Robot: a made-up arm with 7 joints. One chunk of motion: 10 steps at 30 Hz.
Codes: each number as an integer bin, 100 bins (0 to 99) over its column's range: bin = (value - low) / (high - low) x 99, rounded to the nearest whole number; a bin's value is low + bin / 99 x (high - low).
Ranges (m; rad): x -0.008..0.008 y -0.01..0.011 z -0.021..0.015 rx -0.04..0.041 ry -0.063..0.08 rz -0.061..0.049
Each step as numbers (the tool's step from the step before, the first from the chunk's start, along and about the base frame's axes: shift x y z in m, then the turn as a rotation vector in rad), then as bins.
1 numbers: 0.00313 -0.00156 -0.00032 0.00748 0.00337 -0.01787
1 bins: 69 40 57 58 46 39
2 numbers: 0.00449 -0.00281 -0.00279 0.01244 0.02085 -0.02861
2 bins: 77 34 50 64 58 29
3 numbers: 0.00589 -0.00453 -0.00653 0.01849 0.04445 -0.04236
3 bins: 86 26 40 71 74 17
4 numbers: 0.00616 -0.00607 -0.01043 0.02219 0.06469 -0.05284
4 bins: 88 19 29 76 88 7
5 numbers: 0.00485 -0.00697 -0.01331 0.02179 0.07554 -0.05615
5 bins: 80 14 21 76 96 4
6 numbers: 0.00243 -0.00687 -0.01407 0.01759 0.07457 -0.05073
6 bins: 65 15 19 70 95 9
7 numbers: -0.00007 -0.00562 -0.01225 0.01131 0.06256 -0.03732
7 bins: 49 21 24 63 87 21
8 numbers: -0.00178 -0.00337 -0.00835 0.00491 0.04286 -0.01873
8 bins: 38 31 35 55 73 38
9 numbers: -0.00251 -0.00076 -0.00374 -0.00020 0.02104 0.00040
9 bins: 34 44 47 49 58 55
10 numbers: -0.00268 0.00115 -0.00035 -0.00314 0.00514 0.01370
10 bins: 33 53 57 45 47 67
